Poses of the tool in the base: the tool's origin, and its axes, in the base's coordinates. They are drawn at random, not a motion.
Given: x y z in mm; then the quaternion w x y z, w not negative.
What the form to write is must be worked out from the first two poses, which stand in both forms.
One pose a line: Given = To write
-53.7 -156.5 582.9 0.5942 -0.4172 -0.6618 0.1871 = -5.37 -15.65 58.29 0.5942 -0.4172 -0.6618 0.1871
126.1 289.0 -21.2 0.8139 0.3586 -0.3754 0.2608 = 12.61 28.90 -2.12 0.8139 0.3586 -0.3754 0.2608
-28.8 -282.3 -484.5 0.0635 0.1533 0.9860 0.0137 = -2.88 -28.23 -48.45 0.0635 0.1533 0.9860 0.0137
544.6 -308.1 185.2 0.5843 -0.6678 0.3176 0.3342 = 54.46 -30.81 18.52 0.5843 -0.6678 0.3176 0.3342
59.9 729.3 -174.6 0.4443 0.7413 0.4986 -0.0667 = 5.99 72.93 -17.46 0.4443 0.7413 0.4986 -0.0667
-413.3 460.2 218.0 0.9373 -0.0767 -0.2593 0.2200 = -41.33 46.02 21.80 0.9373 -0.0767 -0.2593 0.2200
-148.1 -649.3 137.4 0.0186 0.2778 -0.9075 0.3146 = -14.81 -64.93 13.74 0.0186 0.2778 -0.9075 0.3146
